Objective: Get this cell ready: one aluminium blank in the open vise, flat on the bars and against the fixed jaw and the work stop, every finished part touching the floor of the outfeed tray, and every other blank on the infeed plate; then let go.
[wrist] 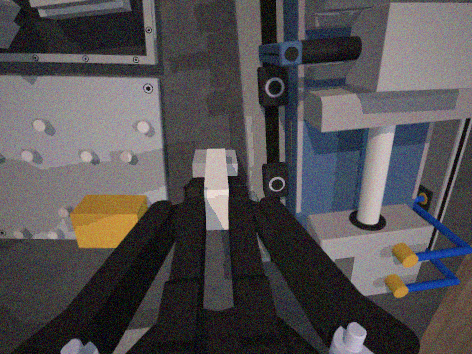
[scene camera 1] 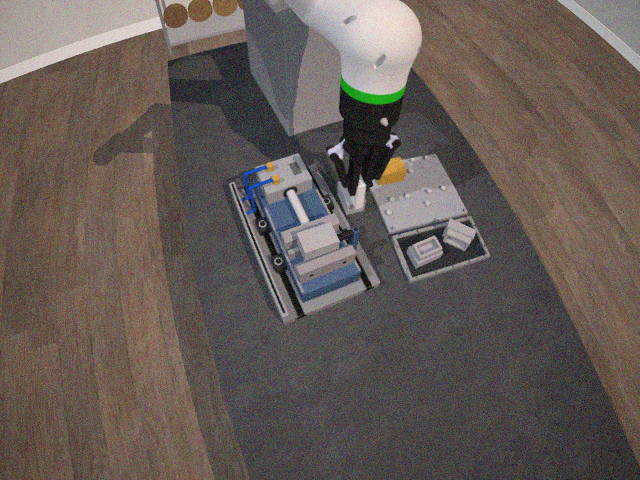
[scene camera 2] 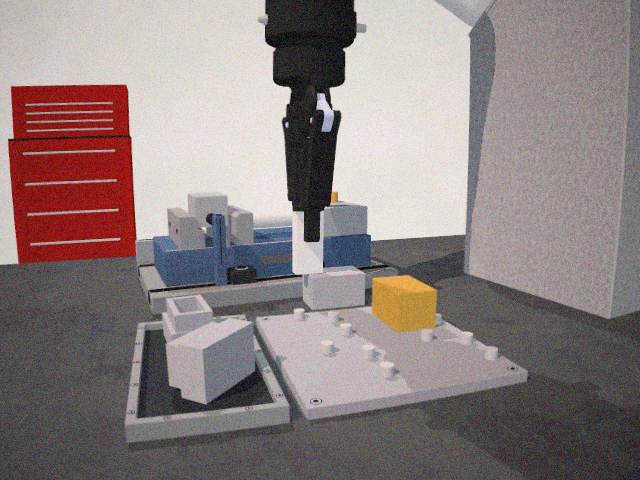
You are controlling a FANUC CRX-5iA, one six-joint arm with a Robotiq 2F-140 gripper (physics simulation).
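Places are measured from the arm's base along level axes (x right, y ahead, z up), in millimetres.
Where they show: gripper, fingertip midpoint: (wrist: 216, 165) (scene camera 1: 356, 202) (scene camera 2: 307, 272).
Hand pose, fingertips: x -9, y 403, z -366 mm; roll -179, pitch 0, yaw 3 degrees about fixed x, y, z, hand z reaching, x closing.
After its pixels a point has its place.
My gripper (scene camera 1: 358, 202) @[z -366, x -9, y 403 mm] (scene camera 2: 308, 266) @[z -366, x -9, y 403 mm] (wrist: 216, 165) @[z -366, x -9, y 403 mm] is shut with nothing between its pads. It points down over a plain grey blank (scene camera 1: 345, 196) @[z -366, x 7, y 384 mm] (scene camera 2: 338, 289) @[z -382, x -29, y 374 mm] (wrist: 198, 162) @[z -369, x -24, y 404 mm], which lies on the floor between the vise and the infeed plate (scene camera 1: 413, 206) @[z -394, x -133, y 424 mm] (scene camera 2: 351, 387) @[z -394, x -230, y 431 mm] (wrist: 90, 135) @[z -394, x -124, y 418 mm]. Another grey block (scene camera 1: 317, 240) @[z -286, x 100, y 507 mm] (scene camera 2: 207, 204) @[z -296, x 68, y 503 mm] (wrist: 430, 45) @[z -287, x 92, y 502 mm] stands between the jaws of the blue vise (scene camera 1: 330, 284) @[z -345, x 92, y 563 mm] (scene camera 2: 180, 268) @[z -363, x 37, y 538 mm] (wrist: 330, 165) @[z -343, x 82, y 415 mm]; its seating is hidden. In the outfeed tray (scene camera 1: 449, 270) @[z -396, x -149, y 581 mm] (scene camera 2: 206, 426) @[z -397, x -251, y 531 mm] (wrist: 85, 59) @[z -390, x -115, y 483 mm], a pocketed part (scene camera 1: 426, 250) @[z -376, x -110, y 535 mm] (scene camera 2: 188, 304) @[z -368, x -88, y 533 mm] sits beside a tilted part (scene camera 1: 459, 233) @[z -361, x -186, y 525 mm] (scene camera 2: 211, 356) @[z -365, x -218, y 523 mm].
A yellow block (scene camera 1: 392, 170) @[z -359, x -108, y 349 mm] (scene camera 2: 403, 302) @[z -367, x -139, y 350 mm] (wrist: 107, 220) @[z -358, x -107, y 349 mm] sits at the infeed plate's edge, among white pegs. The blue work stop post (scene camera 1: 355, 236) @[z -318, x 30, y 500 mm] (scene camera 2: 219, 248) @[z -340, x 22, y 494 mm] (wrist: 280, 53) @[z -305, x 23, y 493 mm] rises at the vise's near side. A red tool cabinet (scene camera 2: 72, 196) stands behind.
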